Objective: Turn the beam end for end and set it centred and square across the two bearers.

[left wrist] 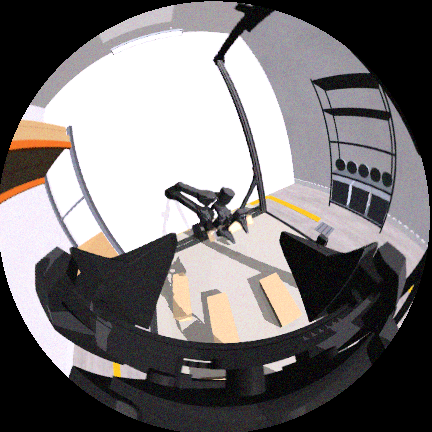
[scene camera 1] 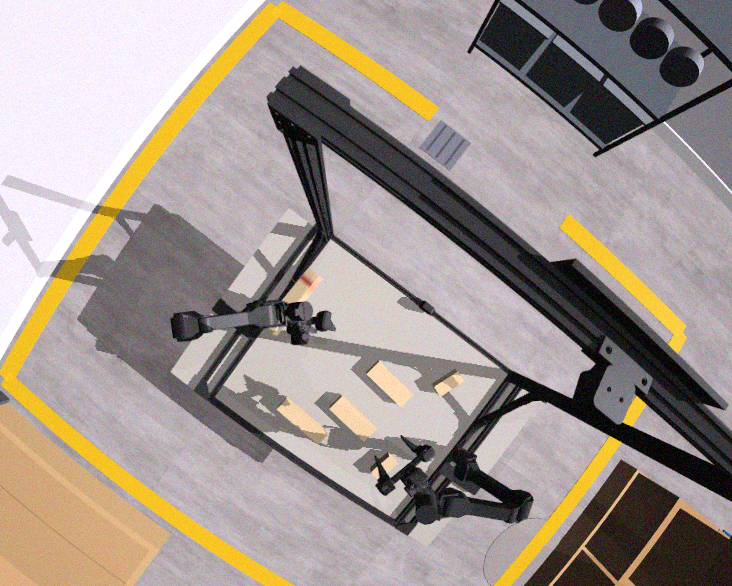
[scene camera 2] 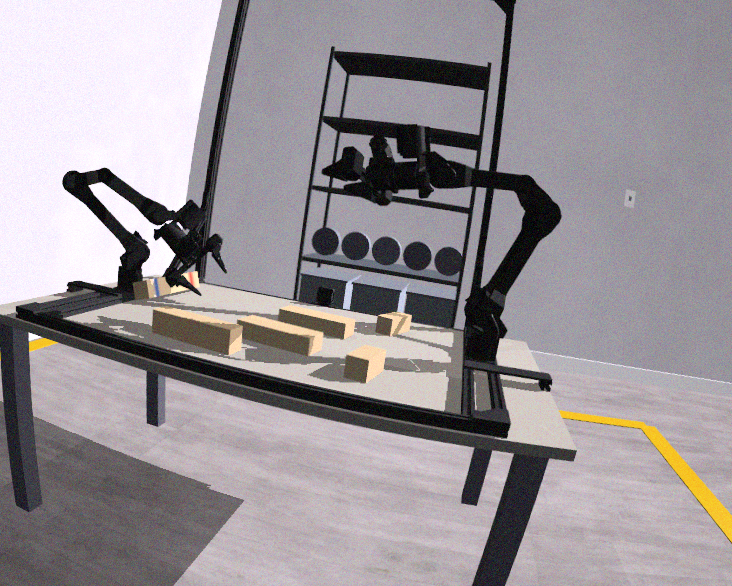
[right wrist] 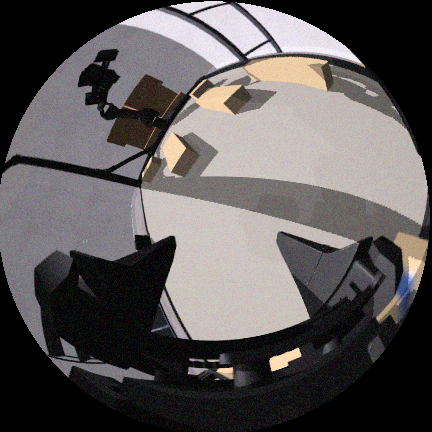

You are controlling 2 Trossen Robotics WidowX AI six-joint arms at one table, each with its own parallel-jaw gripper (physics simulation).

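Frame: origin at the left arm's base, x ahead, y left, z up, level; centimetres.
Seen in the pictures: left gripper, fingertip midpoint: (left wrist: 229,237) (scene camera 1: 388,445) (scene camera 2: 333,179); right gripper, fingertip midpoint: (left wrist: 240,238) (scene camera 1: 325,331) (scene camera 2: 214,284) (right wrist: 227,239); left arm's base, link origin: (scene camera 1: 460,456) (scene camera 2: 480,359) (right wrist: 164,125); right arm's base, link origin: (scene camera 2: 129,289).
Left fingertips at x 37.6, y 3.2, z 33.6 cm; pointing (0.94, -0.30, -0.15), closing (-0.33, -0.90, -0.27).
Offsets run from my left fingertips to a thing's top centre.
The beam (scene camera 1: 310,279) (scene camera 2: 144,289) (left wrist: 211,235), pale wood with a blue and a red band, lies by the right arm's base; the right arm hides part of it. Its blue band (right wrist: 407,286) shows at the right wrist view's edge. Three long wooden blocks @(dx +19.3, dy +19.1, dz -30.6 cm) (scene camera 1: 302,419) @(dx +5.2, dy +7.8, dz -31.8 cm) (scene camera 1: 352,417) @(dx +2.2, dy -10.4, dz -31.8 cm) (scene camera 1: 390,383) (scene camera 2: 195,329) (scene camera 2: 280,334) (scene camera 2: 316,321) lie apart on the table; which two are the bearers I cannot tell. My right gripper (scene camera 1: 320,336) (scene camera 2: 211,282) (left wrist: 240,238) (right wrist: 227,239) is open and empty beside the beam. My left gripper (scene camera 1: 390,447) (scene camera 2: 334,180) is open and empty, high above the table.
Two short wooden blocks @(dx -15.1, dy -23.0, dz -31.2 cm) (scene camera 1: 448,383) @(dx -15.2, dy +16.1, dz -31.2 cm) (scene camera 1: 384,465) (scene camera 2: 365,364) (scene camera 2: 393,323) lie near the left arm's base. A black frame rail (scene camera 2: 268,378) runs along the table edge. A tall shelf rack (scene camera 2: 412,69) stands behind the table.
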